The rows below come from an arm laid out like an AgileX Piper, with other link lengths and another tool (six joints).
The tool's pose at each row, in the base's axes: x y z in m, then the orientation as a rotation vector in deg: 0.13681 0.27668 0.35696 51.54 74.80 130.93; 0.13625 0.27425 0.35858 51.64 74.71 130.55; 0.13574 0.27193 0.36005 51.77 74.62 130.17; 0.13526 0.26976 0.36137 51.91 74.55 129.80; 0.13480 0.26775 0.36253 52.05 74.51 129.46; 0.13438 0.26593 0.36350 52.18 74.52 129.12; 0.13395 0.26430 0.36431 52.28 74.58 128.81; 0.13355 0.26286 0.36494 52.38 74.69 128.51; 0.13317 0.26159 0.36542 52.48 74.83 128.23; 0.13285 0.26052 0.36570 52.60 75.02 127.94; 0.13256 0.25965 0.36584 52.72 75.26 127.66
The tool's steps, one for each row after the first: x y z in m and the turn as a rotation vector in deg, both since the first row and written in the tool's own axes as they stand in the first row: -0.00044 0.00263 -0.00132 -0.01 -0.29 -0.23; -0.00091 0.00507 -0.00259 0.00 -0.59 -0.44; -0.00136 0.00731 -0.00379 0.01 -0.88 -0.63; -0.00179 0.00933 -0.00495 0.05 -1.14 -0.80; -0.00221 0.01109 -0.00603 0.12 -1.39 -0.96; -0.00256 0.01262 -0.00705 0.21 -1.59 -1.12; -0.00289 0.01389 -0.00800 0.35 -1.77 -1.27; -0.00318 0.01495 -0.00888 0.50 -1.92 -1.39; -0.00348 0.01573 -0.00967 0.69 -2.08 -1.51; -0.00372 0.01630 -0.01037 0.91 -2.21 -1.61
